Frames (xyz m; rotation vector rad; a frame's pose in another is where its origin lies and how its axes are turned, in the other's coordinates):
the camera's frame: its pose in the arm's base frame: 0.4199 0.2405 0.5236 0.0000 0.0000 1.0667
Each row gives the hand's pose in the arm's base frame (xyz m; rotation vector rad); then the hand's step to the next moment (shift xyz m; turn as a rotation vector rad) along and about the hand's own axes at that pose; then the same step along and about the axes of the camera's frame.
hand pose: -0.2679 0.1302 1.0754 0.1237 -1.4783 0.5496
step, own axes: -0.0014 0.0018 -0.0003 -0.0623 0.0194 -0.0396
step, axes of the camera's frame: 0.0009 0.0011 -0.0018 0.0275 -0.0169 -0.0692
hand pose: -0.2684 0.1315 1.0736 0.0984 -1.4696 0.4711
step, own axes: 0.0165 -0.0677 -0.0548 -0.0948 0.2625 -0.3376
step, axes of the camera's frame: 0.0032 -0.0851 0.0245 0.3945 -0.0293 -0.1881
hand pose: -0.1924 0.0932 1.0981 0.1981 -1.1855 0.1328
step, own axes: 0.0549 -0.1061 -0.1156 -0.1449 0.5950 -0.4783
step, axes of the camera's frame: 0.0029 -0.1662 0.0003 0.7252 0.1072 -0.2577
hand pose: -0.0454 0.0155 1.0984 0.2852 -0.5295 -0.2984
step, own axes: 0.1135 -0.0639 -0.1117 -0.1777 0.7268 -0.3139
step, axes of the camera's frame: -0.0002 -0.1596 -0.0630 0.7718 0.2329 -0.0918
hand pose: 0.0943 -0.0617 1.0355 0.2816 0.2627 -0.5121
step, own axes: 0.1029 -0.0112 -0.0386 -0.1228 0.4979 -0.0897
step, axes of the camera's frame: -0.0012 -0.0851 -0.0704 0.5034 0.1214 0.0538
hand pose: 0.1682 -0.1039 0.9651 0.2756 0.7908 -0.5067
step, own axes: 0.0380 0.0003 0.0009 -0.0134 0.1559 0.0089
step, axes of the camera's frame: 0.0002 -0.0264 -0.0273 0.1548 -0.0061 0.0235
